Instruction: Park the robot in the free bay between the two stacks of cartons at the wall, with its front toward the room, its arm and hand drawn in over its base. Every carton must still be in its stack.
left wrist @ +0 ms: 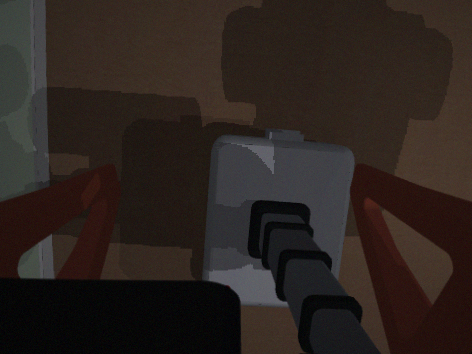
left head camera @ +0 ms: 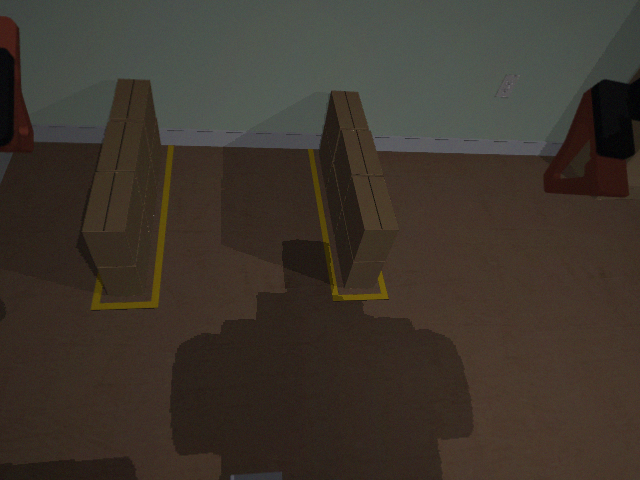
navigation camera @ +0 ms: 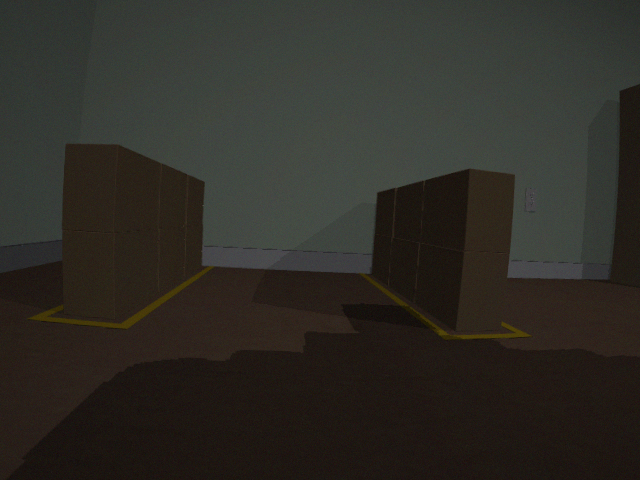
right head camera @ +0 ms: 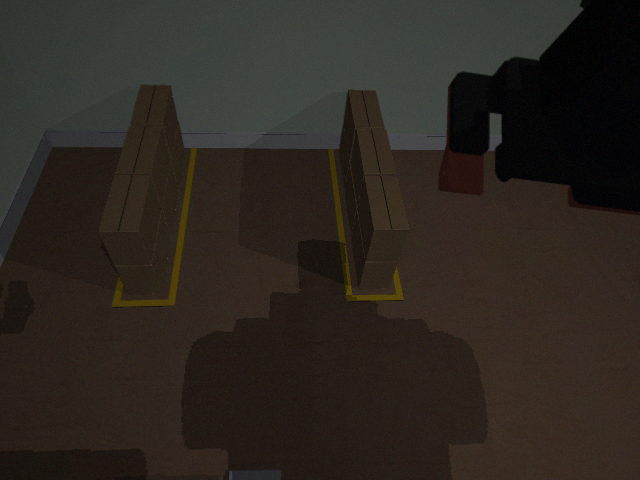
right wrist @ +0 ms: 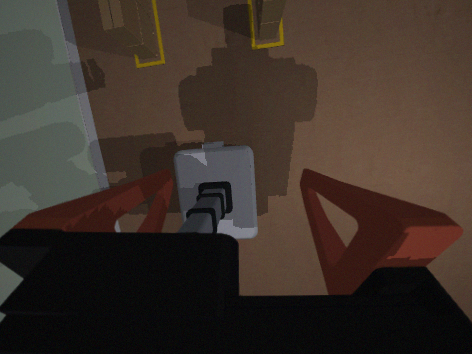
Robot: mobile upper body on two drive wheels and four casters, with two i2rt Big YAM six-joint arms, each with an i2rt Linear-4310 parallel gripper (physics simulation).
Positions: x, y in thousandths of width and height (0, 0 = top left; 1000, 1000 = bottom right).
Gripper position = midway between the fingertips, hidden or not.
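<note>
Left gripper, mine (left wrist: 499, 501). My right gripper (right head camera: 791, 395), (left head camera: 941, 401), (right wrist: 501, 499). Yellow floor marking (left head camera: 151, 636), (navigation camera: 201, 674), (right head camera: 182, 630).
</note>
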